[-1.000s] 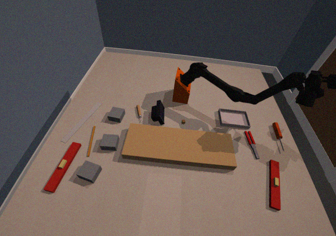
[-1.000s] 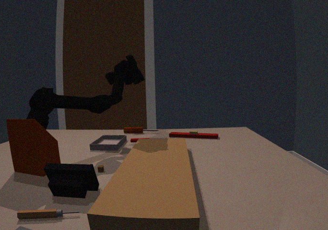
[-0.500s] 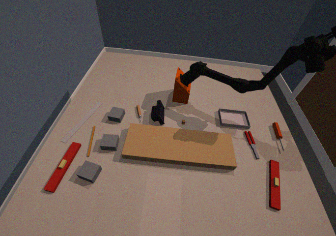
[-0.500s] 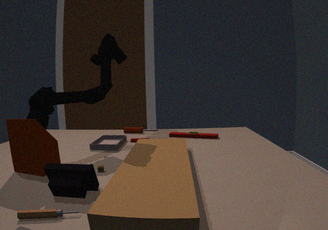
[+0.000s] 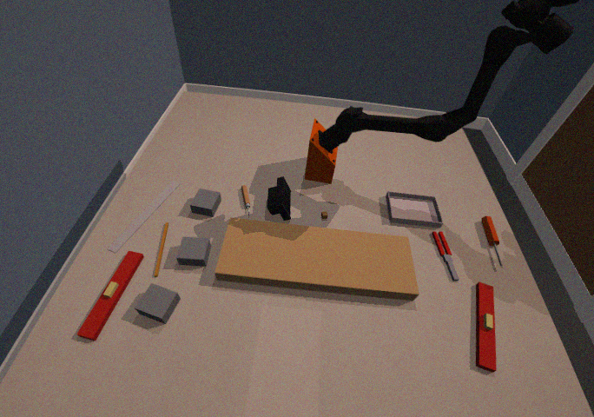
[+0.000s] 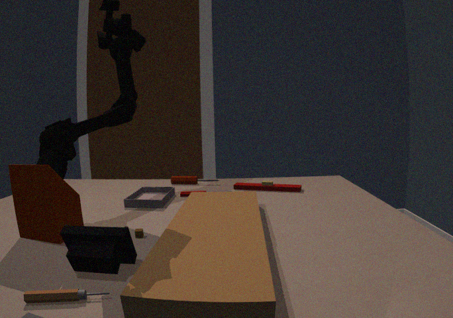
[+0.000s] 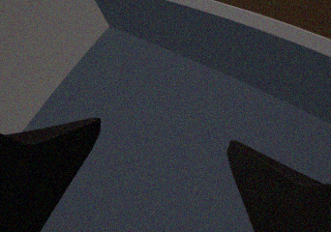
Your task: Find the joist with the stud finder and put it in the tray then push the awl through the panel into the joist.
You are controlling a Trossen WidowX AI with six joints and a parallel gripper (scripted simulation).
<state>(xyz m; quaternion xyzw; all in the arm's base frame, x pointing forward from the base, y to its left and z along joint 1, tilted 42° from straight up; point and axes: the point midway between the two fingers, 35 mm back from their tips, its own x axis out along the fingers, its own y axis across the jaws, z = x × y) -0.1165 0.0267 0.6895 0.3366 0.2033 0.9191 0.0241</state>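
The stud finder lies 25 cm ahead of my gripper tip, 65 cm to the right of it and 64 cm below it. Round my gripper tip: grey tray: 24 cm ahead, 19 cm to the right, 65 cm below; then awl: 23 cm ahead, 74 cm to the right, 65 cm below; then small cube: 27 cm ahead, 49 cm to the right, 65 cm below.
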